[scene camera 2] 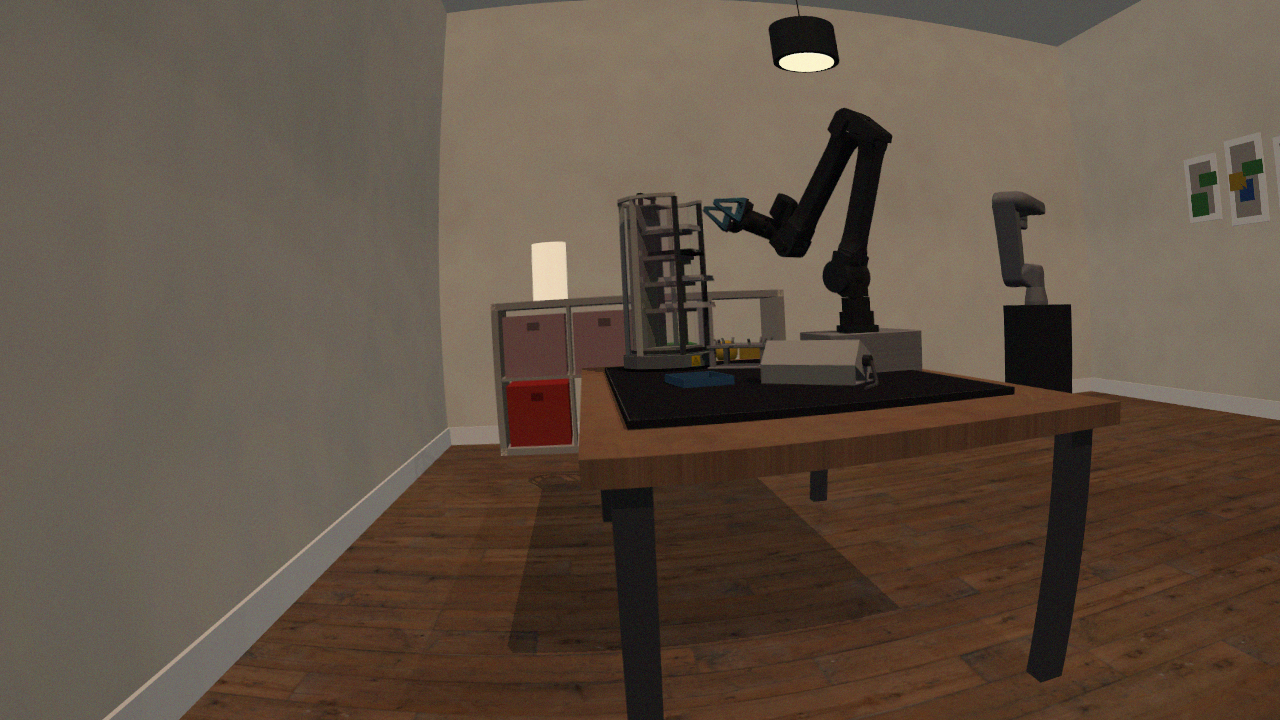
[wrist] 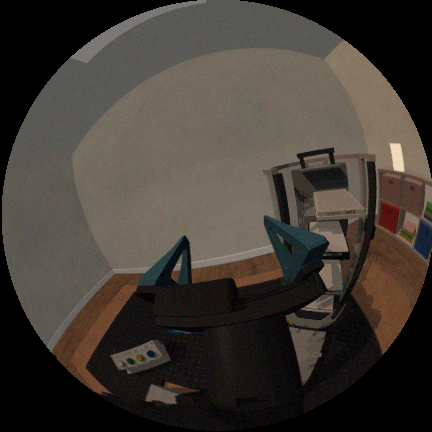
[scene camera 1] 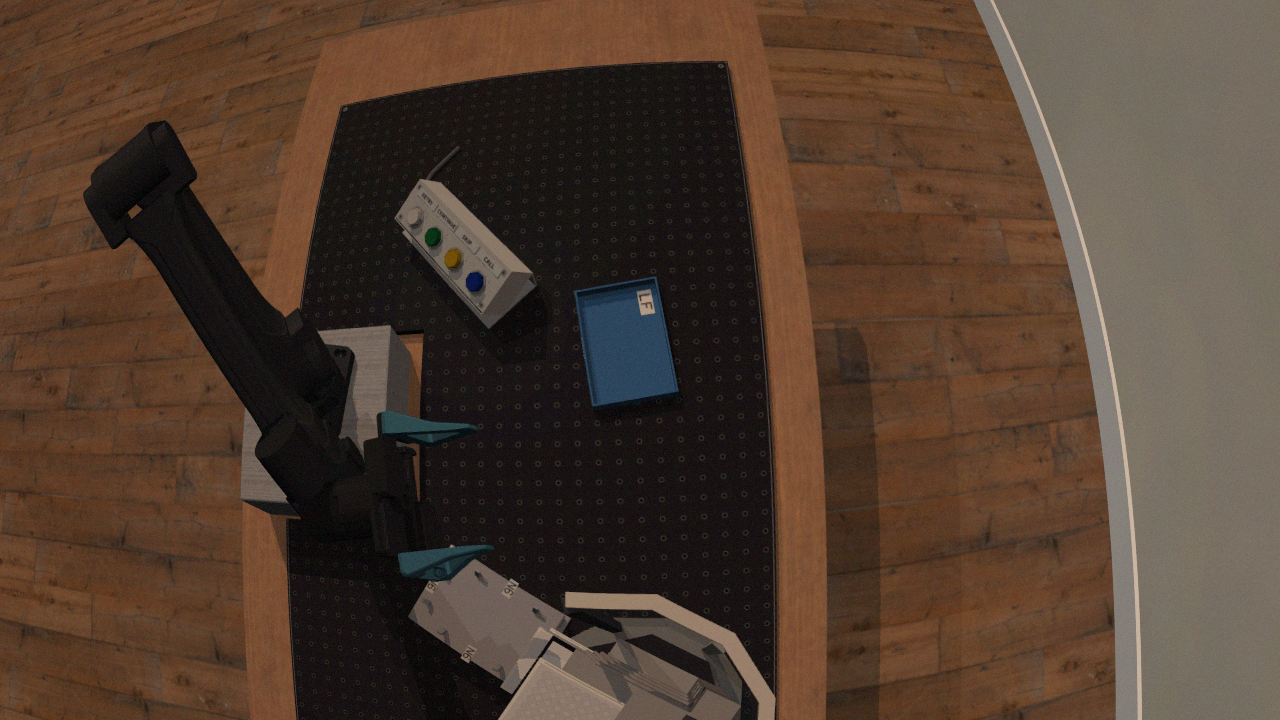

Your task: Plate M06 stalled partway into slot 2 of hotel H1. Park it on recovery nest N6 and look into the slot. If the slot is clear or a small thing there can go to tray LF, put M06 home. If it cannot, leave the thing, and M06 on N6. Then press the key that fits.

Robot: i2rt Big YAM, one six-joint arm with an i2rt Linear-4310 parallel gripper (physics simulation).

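Where they show: gripper, fingertip midpoint: [scene camera 2: 708, 205] [wrist: 224, 229] [scene camera 1: 480, 487]; arm's base, link origin: [scene camera 2: 857, 331] [scene camera 1: 321, 390].
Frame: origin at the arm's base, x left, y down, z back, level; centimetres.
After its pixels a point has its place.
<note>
My gripper [scene camera 1: 483, 488] {x -14.7, y -32.7, z -33.4 cm} [scene camera 2: 716, 212] {x -14.7, y -32.7, z -33.4 cm} [wrist: 224, 229] {x -14.7, y -32.7, z -33.4 cm} is open and empty, high above the table in front of hotel H1 [scene camera 1: 617, 600] {x -22.5, y -37.8, z -45.4 cm} [scene camera 2: 679, 304] {x -22.6, y -8.1, z -42.4 cm} [wrist: 371, 190] {x -37.3, y -32.5, z -35.4 cm}. Several pale plates sit in the hotel, an upper one [wrist: 337, 201] {x -33.8, y -29.9, z -40.9 cm} showing most clearly in the wrist view. I cannot tell which is M06 or what lies in slot 2. Nest N6 [scene camera 1: 474, 617] {x -25.1, y 2.8, z -25.2 cm} [wrist: 306, 350] {x -27.7, y 2.8, z -26.9 cm} has no plate on it. Tray LF [scene camera 1: 626, 353] {x 12.4, y 8.5, z -38.6 cm} [scene camera 2: 699, 379] {x 21.6, y 7.3, z -38.1 cm} is blue and empty. The key box [scene camera 1: 512, 300] {x 17.5, y 7.0, z -23.1 cm} [scene camera 2: 810, 362] {x 27.9, y 4.5, z -16.4 cm} [wrist: 160, 350] {x 16.0, y 4.1, z -21.9 cm} has white, green, yellow and blue keys, labelled RETRY, CONTINUE, SKIP and CALL.
The arm stands on a grey block [scene camera 1: 375, 367] {x 4.2, y 0.1, z -7.9 cm} [scene camera 2: 897, 351] {x 7.4, y 4.6, z 8.3 cm} at the table's edge. A black perforated mat [scene camera 1: 554, 197] {x 34.5, y 8.8, z -25.5 cm} covers much of the wooden table [scene camera 1: 546, 40] {x 68.6, y 10.0, z -17.0 cm}. A dark handle [wrist: 316, 151] {x -35.6, y -39.2, z -49.4 cm} rises at the hotel's top. A shelf unit [scene camera 2: 497, 385] stands beyond the table.
</note>
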